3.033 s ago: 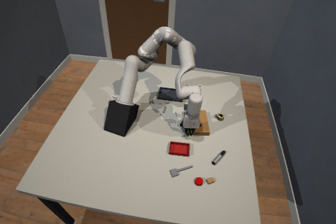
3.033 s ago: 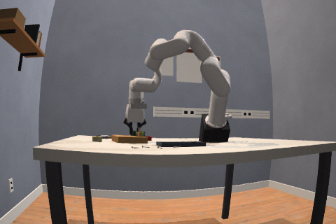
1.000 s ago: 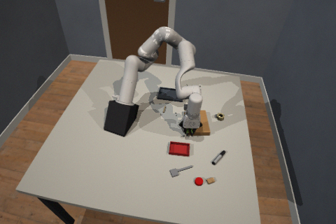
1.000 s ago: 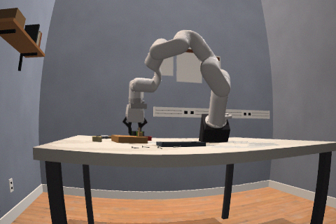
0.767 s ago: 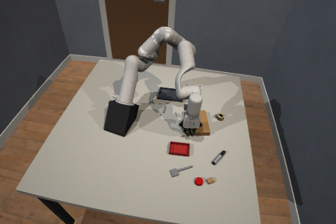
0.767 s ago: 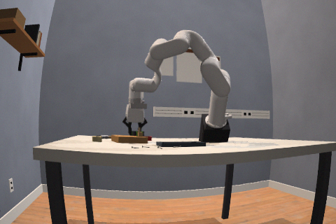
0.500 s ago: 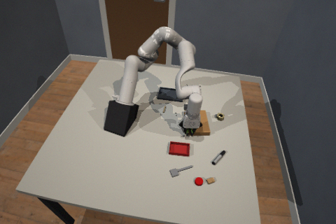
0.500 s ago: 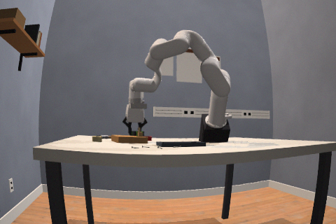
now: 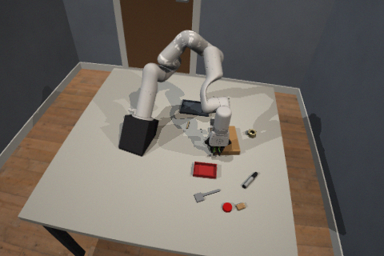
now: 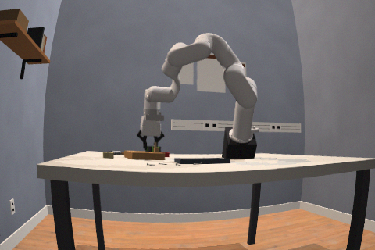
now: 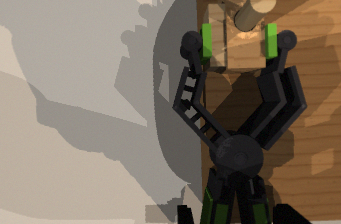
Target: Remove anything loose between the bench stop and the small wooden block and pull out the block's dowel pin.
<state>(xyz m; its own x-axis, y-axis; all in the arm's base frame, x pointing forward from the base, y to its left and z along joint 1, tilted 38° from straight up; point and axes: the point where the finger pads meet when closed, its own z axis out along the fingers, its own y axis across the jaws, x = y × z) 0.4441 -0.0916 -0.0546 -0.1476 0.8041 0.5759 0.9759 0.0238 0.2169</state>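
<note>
Now: the dowel pin 10 mm behind my hand and 110 mm to the left of it. The rest, counted from my hand: grey scraper (30 mm behind, 260 mm to the right, 50 mm below); red tray (50 mm behind, 120 mm to the right, 50 mm below); small wooden block (10 mm behind, 110 mm to the left, 20 mm below).
</note>
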